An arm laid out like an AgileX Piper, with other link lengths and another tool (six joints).
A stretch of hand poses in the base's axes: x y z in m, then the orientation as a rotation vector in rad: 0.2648, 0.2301, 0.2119, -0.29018, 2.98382, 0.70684; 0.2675, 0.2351, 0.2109, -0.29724, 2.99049, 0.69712; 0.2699, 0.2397, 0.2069, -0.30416, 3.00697, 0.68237; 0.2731, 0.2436, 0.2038, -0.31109, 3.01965, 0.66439; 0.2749, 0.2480, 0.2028, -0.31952, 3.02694, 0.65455; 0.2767, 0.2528, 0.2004, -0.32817, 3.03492, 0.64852; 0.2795, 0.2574, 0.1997, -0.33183, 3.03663, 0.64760; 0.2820, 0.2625, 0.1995, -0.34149, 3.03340, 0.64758; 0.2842, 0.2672, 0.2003, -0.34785, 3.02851, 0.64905; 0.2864, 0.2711, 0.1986, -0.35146, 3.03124, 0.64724; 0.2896, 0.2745, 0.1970, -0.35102, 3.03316, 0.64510; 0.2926, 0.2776, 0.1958, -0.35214, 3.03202, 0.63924; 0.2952, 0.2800, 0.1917, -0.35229, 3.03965, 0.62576; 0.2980, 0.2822, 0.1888, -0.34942, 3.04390, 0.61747; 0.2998, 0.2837, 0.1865, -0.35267, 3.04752, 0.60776; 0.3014, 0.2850, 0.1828, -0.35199, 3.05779, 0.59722
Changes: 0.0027, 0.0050, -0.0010, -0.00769, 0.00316, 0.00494; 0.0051, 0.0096, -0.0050, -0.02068, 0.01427, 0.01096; 0.0083, 0.0135, -0.0081, -0.03469, 0.02106, 0.01618; 0.0101, 0.0179, -0.0091, -0.04253, 0.02493, 0.02209; 0.0119, 0.0227, -0.0115, -0.04821, 0.03050, 0.02849; 0.0147, 0.0273, -0.0122, -0.04925, 0.03171, 0.03104; 0.0172, 0.0324, -0.0124, -0.04881, 0.02822, 0.03678; 0.0194, 0.0371, -0.0116, -0.04701, 0.02371, 0.04024; 0.0216, 0.0410, -0.0133, -0.04882, 0.02568, 0.04286; 0.0248, 0.0444, -0.0149, -0.05053, 0.02696, 0.04272; 0.0278, 0.0475, -0.0161, -0.05386, 0.02434, 0.04290; 0.0304, 0.0499, -0.0202, -0.06370, 0.02814, 0.04328; 0.0332, 0.0521, -0.0231, -0.06957, 0.03022, 0.04155; 0.0350, 0.0536, -0.0254, -0.07633, 0.03112, 0.04358; 0.0366, 0.0549, -0.0291, -0.08488, 0.03834, 0.04404
